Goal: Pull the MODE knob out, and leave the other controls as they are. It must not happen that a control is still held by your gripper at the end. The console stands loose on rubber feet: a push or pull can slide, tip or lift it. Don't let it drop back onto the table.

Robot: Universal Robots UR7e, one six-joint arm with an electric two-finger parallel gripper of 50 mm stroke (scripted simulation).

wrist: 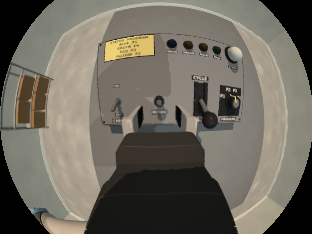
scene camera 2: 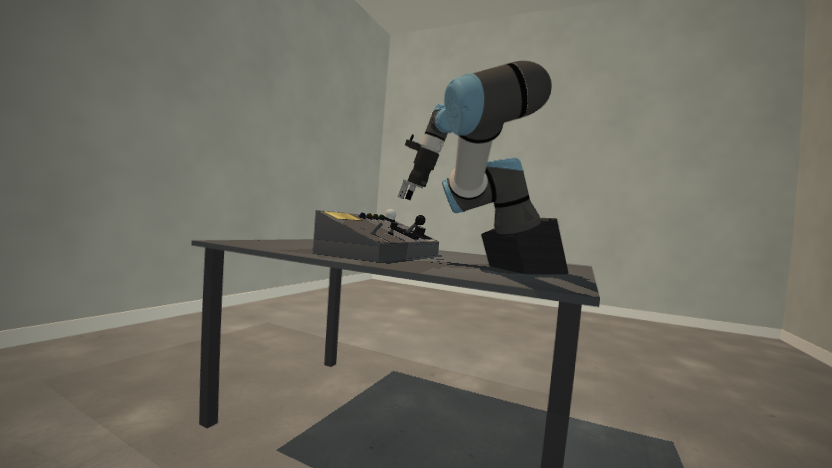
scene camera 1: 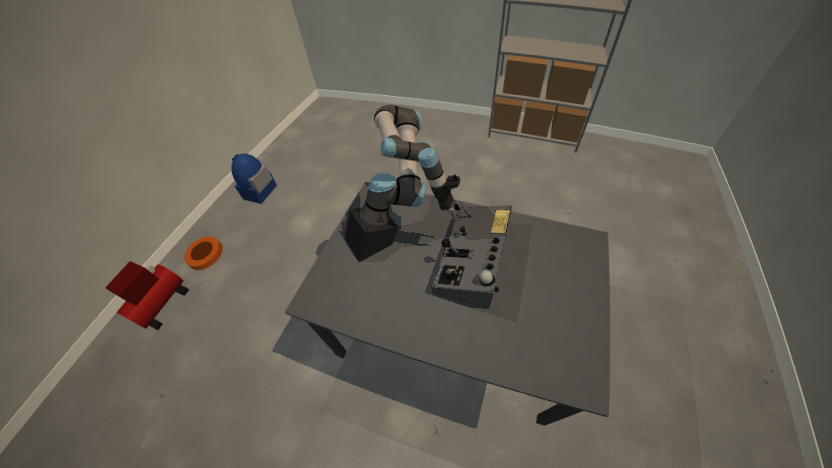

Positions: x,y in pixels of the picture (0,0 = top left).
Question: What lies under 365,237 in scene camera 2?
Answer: A grey console.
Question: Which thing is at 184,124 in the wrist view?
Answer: My gripper.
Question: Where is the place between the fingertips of my gripper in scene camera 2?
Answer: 404,198
